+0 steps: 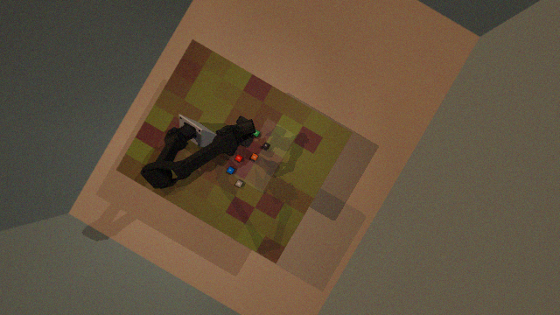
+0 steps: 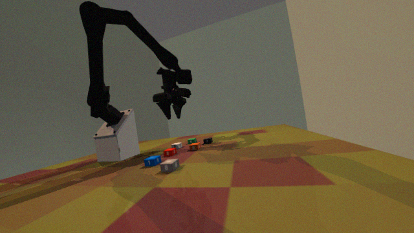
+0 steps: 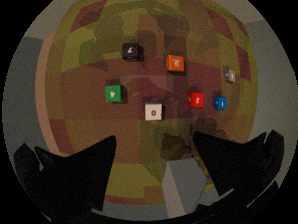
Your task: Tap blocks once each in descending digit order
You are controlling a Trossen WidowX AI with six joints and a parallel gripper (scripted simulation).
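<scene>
The orange block is 120 mm below my gripper tip, 100 mm ahead of it and 60 mm to the right of it. Also, from my gripper tip: green block (120 mm below, 70 mm to the left, 40 mm ahead); red block (120 mm below, 110 mm to the right, 20 mm ahead); white block (120 mm below, 10 mm to the right).
</scene>
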